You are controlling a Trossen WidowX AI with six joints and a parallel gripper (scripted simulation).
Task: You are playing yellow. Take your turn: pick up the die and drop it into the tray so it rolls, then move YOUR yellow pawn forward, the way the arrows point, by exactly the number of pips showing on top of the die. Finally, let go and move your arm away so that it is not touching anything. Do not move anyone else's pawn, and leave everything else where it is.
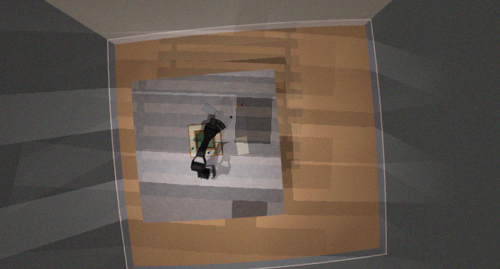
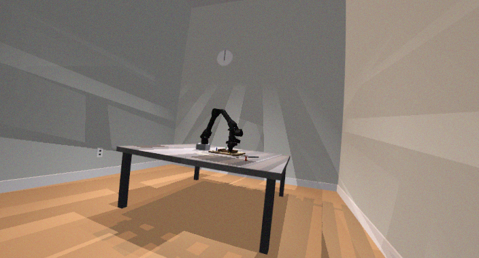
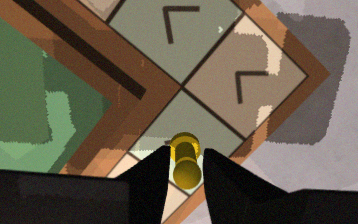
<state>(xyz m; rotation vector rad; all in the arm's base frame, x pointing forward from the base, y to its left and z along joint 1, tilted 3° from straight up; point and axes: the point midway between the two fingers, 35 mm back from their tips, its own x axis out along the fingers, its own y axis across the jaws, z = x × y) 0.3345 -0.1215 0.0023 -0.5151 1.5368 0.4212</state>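
Right now my gripper tip is 110 mm to the right of the green tray, 60 mm past it and 10 mm above it. Round my gripper tip: yellow pawn 10 mm above; white die 120 mm to the left, 80 mm behind; small black piece 130 mm to the right, 110 mm ahead, 20 mm below.
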